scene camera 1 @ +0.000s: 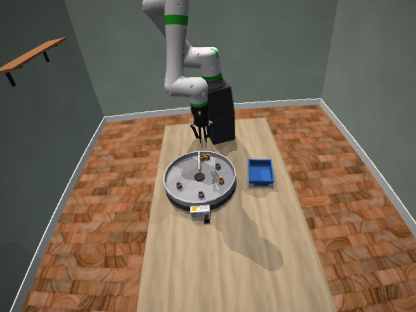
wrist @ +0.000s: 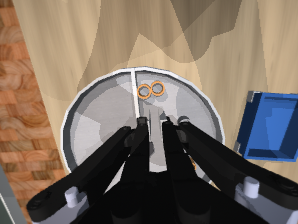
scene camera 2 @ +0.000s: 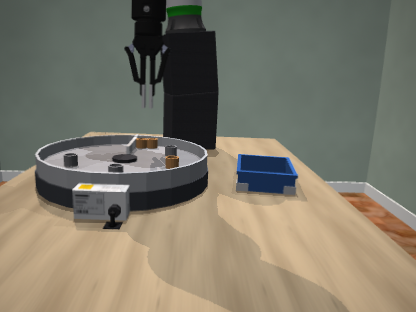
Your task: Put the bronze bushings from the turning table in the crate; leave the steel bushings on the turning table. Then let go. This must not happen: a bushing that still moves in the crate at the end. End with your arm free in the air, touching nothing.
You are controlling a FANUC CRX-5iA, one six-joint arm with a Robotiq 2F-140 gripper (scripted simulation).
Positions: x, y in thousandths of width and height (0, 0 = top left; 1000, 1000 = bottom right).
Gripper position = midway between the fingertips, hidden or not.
Observation:
In view: my gripper (scene camera 2: 355, 345) and a blue crate (scene camera 2: 650, 559).
My gripper is seen too in the wrist view (wrist: 518, 511).

